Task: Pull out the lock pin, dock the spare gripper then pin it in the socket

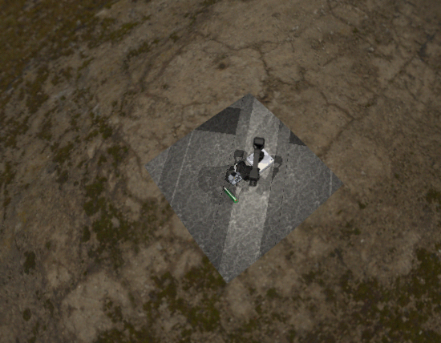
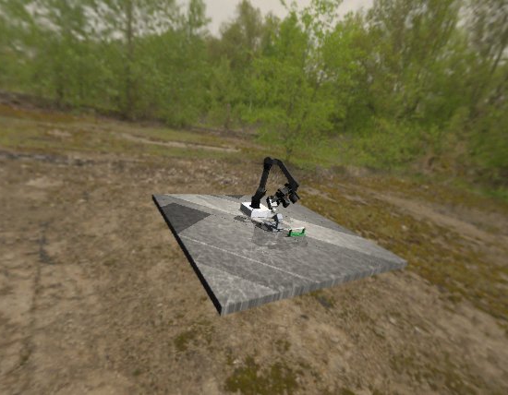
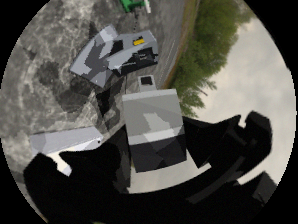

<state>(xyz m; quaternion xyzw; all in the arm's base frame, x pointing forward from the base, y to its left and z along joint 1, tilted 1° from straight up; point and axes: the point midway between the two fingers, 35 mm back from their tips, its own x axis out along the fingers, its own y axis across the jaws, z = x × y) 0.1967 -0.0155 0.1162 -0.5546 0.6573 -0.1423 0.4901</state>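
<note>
Now: gripper tip 20 cm short of the green mount, 13 cm above it and 10 cm to the right of it. From my gripper tip the other things lie so: spare gripper 1 cm to the left, 1 cm ahead; then grey mount 10 cm below, 8 cm ahead, 1 cm to the left.
</note>
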